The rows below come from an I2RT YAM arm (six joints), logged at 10 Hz.
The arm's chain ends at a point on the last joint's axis. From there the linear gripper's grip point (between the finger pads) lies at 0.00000 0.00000 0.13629 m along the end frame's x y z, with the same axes.
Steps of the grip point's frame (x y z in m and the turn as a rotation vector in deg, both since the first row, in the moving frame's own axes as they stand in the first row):
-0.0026, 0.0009, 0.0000, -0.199, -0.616, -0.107
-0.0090, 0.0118, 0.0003, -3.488, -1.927, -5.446
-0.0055, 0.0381, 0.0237, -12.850, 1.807, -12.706
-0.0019, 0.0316, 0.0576, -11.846, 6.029, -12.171
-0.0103, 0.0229, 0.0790, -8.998, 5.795, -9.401
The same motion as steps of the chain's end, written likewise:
-0.0011, 0.0004, 0.0000, -0.199, -0.616, -0.107
-0.0048, 0.0033, 0.0006, -3.488, -1.927, -5.446
-0.0131, 0.0085, 0.0272, -12.850, 1.807, -12.706
-0.0190, 0.0054, 0.0612, -11.846, 6.029, -12.171
-0.0257, 0.0028, 0.0814, -8.998, 5.795, -9.401

